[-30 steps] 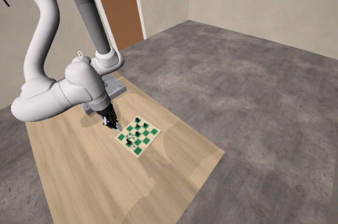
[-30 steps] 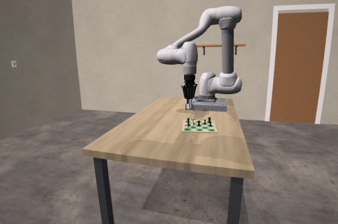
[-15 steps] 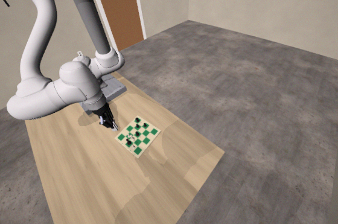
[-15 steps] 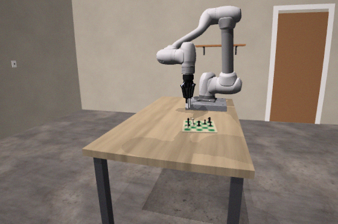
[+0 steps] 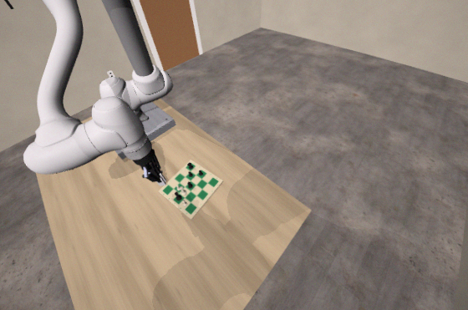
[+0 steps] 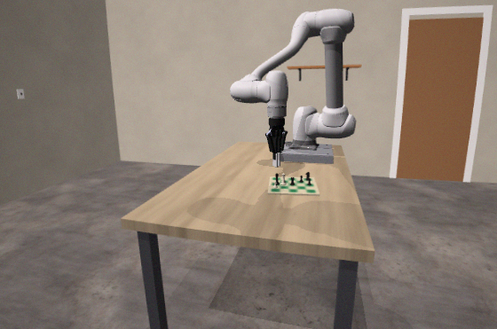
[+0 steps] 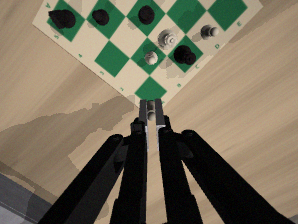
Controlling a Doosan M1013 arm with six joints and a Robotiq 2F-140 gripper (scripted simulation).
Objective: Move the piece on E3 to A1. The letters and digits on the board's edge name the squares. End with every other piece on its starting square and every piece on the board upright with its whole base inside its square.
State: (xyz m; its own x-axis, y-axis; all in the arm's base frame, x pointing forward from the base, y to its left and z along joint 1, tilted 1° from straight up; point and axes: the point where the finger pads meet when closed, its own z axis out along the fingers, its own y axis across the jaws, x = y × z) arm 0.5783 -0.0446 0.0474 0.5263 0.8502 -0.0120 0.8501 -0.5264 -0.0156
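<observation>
My gripper is now 70 mm above the tall white piece, 60 mm short of it and 50 mm to the right of it. From my hand the other things lie so: green-and-cream chessboard 100 mm below, 90 mm to the left, 60 mm ahead.
</observation>
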